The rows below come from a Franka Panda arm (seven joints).
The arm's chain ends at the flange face. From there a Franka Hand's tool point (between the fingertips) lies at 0.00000 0.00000 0.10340 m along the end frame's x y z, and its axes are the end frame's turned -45 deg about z.
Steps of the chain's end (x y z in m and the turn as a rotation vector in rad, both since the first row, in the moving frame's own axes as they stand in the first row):
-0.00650 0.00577 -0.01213 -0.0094 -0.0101 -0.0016
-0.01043 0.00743 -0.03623 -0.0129 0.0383 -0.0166
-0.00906 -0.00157 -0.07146 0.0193 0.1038 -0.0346
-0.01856 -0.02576 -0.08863 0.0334 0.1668 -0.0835
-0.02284 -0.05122 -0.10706 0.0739 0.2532 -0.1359
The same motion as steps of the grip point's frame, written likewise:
-0.01010 -0.00057 -0.01214 0.0005 -0.0138 -0.0016
-0.01074 0.00161 -0.03631 -0.0362 0.0180 -0.0166
0.00379 -0.00151 -0.07204 -0.0598 0.0870 -0.0346
0.02005 -0.02225 -0.09012 -0.0943 0.1416 -0.0835
0.04452 -0.04106 -0.11063 -0.1268 0.2313 -0.1359

